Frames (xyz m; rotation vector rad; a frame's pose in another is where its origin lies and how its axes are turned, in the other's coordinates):
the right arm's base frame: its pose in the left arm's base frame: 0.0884 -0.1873 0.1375 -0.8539 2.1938 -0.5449
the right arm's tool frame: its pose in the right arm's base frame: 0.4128 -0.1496 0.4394 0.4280 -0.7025 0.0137
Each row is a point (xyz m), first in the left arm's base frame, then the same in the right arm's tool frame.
Working: the left arm's base frame: its pose in the right arm's tool frame: -0.6604 0.2651 -0.1795 0.6618 -1.3785 0.5706

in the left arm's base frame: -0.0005 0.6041 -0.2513
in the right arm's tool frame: -0.9168 0.8659 -0.1420
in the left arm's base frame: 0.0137 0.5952 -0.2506
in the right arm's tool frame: -0.9093 0.8590 -0.1287
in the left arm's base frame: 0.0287 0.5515 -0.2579
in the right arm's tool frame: -0.8714 0.8336 -0.1183
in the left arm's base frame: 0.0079 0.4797 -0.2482
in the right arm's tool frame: -0.8293 0.7770 -0.1448
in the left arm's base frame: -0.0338 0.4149 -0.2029
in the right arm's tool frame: -0.8193 0.7000 -0.1891
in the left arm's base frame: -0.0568 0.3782 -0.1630
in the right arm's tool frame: -0.8234 0.6461 -0.2126
